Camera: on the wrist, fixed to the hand. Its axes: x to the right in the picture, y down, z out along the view.
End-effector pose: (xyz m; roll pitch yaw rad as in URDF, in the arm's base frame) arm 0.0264 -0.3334 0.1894 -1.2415 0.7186 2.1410
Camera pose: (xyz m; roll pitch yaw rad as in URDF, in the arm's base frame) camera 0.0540 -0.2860 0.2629 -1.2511 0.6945 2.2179
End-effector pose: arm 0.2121 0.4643 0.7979 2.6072 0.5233 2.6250
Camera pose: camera 0.2030 0.3732 0.7929 2.5287 0.5786 2.5889
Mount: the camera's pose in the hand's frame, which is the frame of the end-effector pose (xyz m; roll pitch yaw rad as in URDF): -0.0296 -0.0837 -0.0230 -0.0595 -0.0632 -0.0023
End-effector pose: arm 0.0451 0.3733 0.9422 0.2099 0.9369 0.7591
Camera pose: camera 0.0621 0.2832 0.9424 0.1314 0.8754 0.7351
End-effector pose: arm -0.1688 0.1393 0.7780 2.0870 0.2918 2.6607
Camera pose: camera -0.1564 0.0636 0.7277 2.0102 0.3245 2.6039
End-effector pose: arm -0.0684 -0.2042 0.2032 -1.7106 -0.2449 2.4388
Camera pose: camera -0.0234 -0.2278 0.2795 -1.7857 -0.2379 2.5035
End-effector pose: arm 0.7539 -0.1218 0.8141 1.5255 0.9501 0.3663
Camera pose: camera 0.6667 -0.1347 0.7889 1.3779 0.9467 0.2579
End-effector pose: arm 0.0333 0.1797 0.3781 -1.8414 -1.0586 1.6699
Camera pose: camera 0.0420 0.0900 0.3948 -2.0067 -1.0407 1.7918
